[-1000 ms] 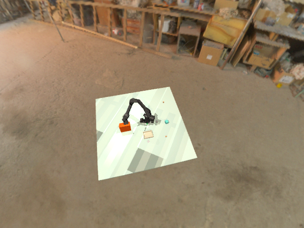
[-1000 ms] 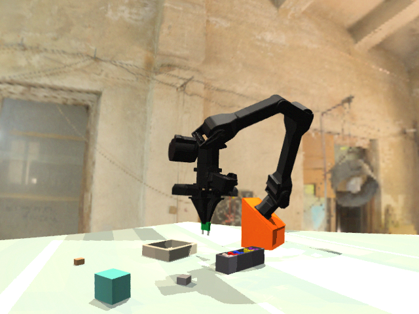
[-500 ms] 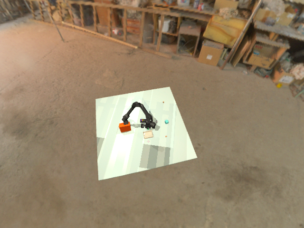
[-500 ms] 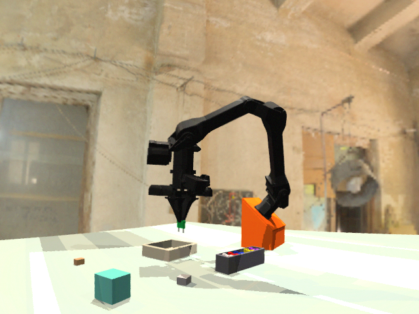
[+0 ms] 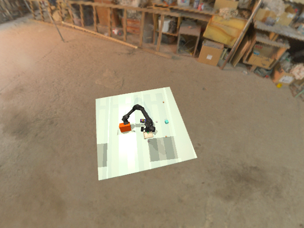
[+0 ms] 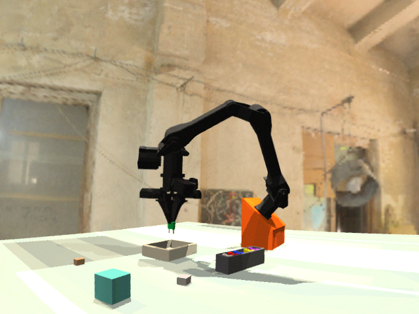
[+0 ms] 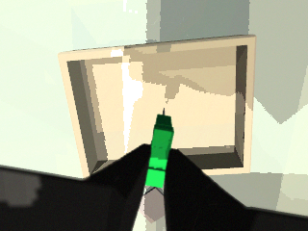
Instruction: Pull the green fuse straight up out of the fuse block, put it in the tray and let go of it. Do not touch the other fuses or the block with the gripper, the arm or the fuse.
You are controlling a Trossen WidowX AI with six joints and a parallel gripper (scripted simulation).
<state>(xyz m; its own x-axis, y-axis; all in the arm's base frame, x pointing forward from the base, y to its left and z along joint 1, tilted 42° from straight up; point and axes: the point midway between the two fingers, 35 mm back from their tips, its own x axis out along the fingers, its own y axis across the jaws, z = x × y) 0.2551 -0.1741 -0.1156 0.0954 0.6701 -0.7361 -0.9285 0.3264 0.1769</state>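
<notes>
Now: the green fuse 10 mm below my gripper tip. Round my gripper tip: small grey cube (190 mm ahead, 160 mm to the left, 80 mm below); then small brown block (240 mm ahead, 110 mm to the right, 80 mm below); then beige tray (90 mm below).
</notes>
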